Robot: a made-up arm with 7 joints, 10 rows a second.
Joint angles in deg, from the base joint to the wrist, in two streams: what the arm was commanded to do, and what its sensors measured. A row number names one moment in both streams.
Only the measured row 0 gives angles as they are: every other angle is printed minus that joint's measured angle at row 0.
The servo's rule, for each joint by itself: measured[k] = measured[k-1] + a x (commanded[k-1-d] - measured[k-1]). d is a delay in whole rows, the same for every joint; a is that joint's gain. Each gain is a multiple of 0.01, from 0.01 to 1. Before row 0 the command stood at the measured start. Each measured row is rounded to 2 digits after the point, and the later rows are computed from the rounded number. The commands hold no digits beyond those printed.
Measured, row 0:
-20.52 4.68 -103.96 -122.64 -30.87 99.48 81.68
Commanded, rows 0 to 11:
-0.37 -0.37 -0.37 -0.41 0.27 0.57 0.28
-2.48 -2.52 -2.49 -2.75 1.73 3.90 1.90
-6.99 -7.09 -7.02 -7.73 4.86 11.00 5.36
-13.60 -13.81 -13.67 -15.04 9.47 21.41 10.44
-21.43 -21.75 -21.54 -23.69 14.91 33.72 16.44
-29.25 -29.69 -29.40 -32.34 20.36 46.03 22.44
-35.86 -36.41 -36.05 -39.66 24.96 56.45 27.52
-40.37 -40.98 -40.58 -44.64 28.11 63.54 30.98
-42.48 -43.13 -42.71 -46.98 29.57 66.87 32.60
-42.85 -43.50 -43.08 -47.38 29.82 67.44 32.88
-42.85 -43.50 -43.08 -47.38 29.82 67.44 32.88
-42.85 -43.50 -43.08 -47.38 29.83 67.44 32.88
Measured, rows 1 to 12:
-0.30 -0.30 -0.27 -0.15 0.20 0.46 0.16
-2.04 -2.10 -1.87 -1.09 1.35 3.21 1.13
-6.00 -6.14 -5.58 -3.48 3.98 9.44 3.50
-12.08 -12.35 -11.40 -7.64 8.10 19.02 7.39
-19.56 -19.96 -18.70 -13.42 13.21 30.78 12.46
-27.31 -27.84 -26.40 -20.23 18.57 42.98 18.05
-34.15 -34.78 -33.35 -27.22 23.36 53.76 23.35
-39.13 -39.80 -38.56 -33.49 26.92 61.58 27.62
-41.81 -42.50 -41.55 -38.35 28.91 65.81 30.41
-42.64 -43.31 -42.65 -41.60 29.59 67.11 31.79
-42.81 -43.46 -42.96 -43.68 29.76 67.37 32.40
-42.84 -43.49 -43.05 -45.01 29.81 67.43 32.67
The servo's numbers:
d 0
a 0.80 0.81 0.72 0.36 0.75 0.80 0.56

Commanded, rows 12 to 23:
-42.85 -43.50 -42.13 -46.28 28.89 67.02 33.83
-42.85 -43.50 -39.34 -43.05 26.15 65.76 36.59
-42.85 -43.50 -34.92 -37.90 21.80 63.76 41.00
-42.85 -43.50 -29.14 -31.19 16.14 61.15 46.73
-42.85 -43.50 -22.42 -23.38 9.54 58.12 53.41
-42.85 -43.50 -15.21 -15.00 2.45 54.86 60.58
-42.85 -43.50 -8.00 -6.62 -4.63 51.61 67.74
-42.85 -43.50 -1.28 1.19 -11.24 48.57 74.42
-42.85 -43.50 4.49 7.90 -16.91 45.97 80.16
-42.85 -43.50 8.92 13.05 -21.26 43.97 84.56
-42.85 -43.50 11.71 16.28 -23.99 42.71 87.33
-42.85 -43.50 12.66 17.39 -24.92 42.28 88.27
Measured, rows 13 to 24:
-42.85 -43.50 -42.39 -45.47 29.12 67.10 33.32
-42.85 -43.50 -40.19 -44.60 26.89 66.03 35.15
-42.85 -43.50 -36.40 -42.19 23.07 64.21 38.43
-42.85 -43.50 -31.17 -38.23 17.87 61.76 43.08
-42.85 -43.50 -24.87 -32.88 11.62 58.85 48.86
-42.85 -43.50 -17.91 -26.44 4.74 55.66 55.42
-42.85 -43.50 -10.77 -19.30 -2.29 52.42 62.32
-42.85 -43.50 -3.94 -11.92 -9.00 49.34 69.10
-42.85 -43.50 2.13 -4.78 -14.93 46.64 75.29
-42.85 -43.50 7.02 1.64 -19.68 44.50 80.48
-42.85 -43.50 10.40 6.91 -22.91 43.07 84.32
-42.85 -43.50 12.03 10.68 -24.42 42.44 86.53

